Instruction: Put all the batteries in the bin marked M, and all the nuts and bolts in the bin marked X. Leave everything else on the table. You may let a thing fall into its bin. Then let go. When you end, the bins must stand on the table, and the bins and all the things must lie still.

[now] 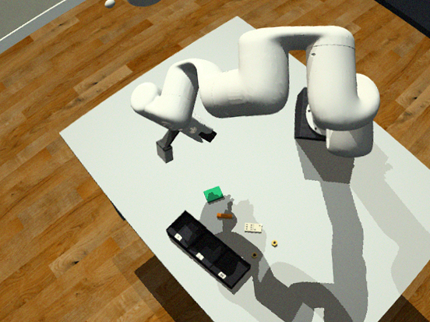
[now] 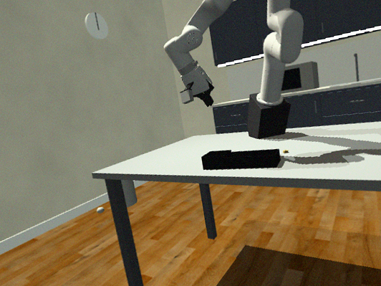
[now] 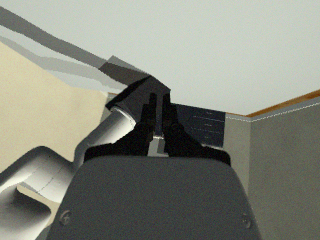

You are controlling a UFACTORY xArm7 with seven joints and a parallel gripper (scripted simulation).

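Now: the black three-compartment bin 190 mm ahead of my hand, 180 mm to the left of it and 210 mm below it. From my hand the other things lie so: white domino 40 mm ahead, 220 mm to the left, 230 mm below; then green block 50 mm ahead, 60 mm to the left, 230 mm below; then orange battery 70 mm ahead, 140 mm to the left, 230 mm below.
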